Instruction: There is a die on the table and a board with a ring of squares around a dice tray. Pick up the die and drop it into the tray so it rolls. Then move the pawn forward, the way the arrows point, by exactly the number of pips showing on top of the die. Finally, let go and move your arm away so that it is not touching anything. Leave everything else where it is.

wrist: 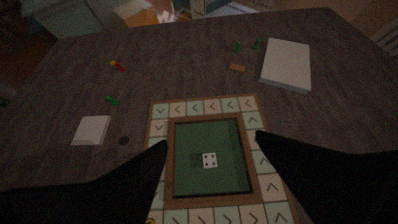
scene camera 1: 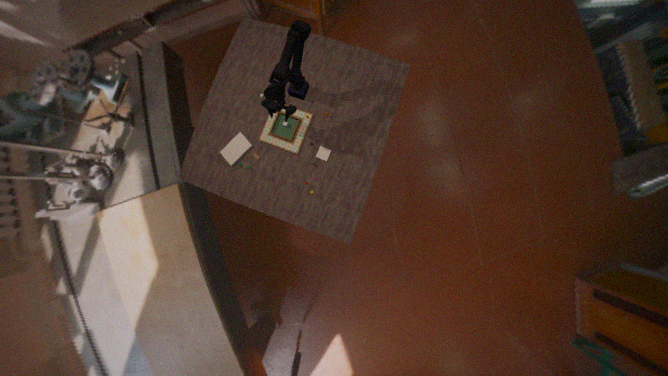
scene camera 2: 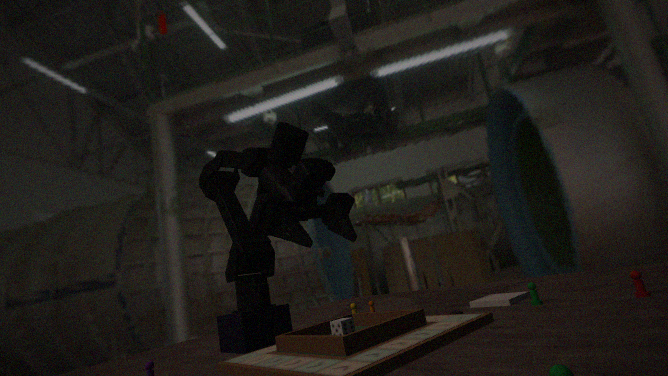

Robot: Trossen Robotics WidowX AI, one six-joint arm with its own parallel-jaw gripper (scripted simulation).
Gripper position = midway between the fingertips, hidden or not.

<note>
The gripper (scene camera 2: 334,242) is open, holding nothing. Further things: a white block (wrist: 286,64).
The gripper also shows in the wrist view (wrist: 211,139). Scene camera 2 does not show the white block: it is out of frame.
</note>
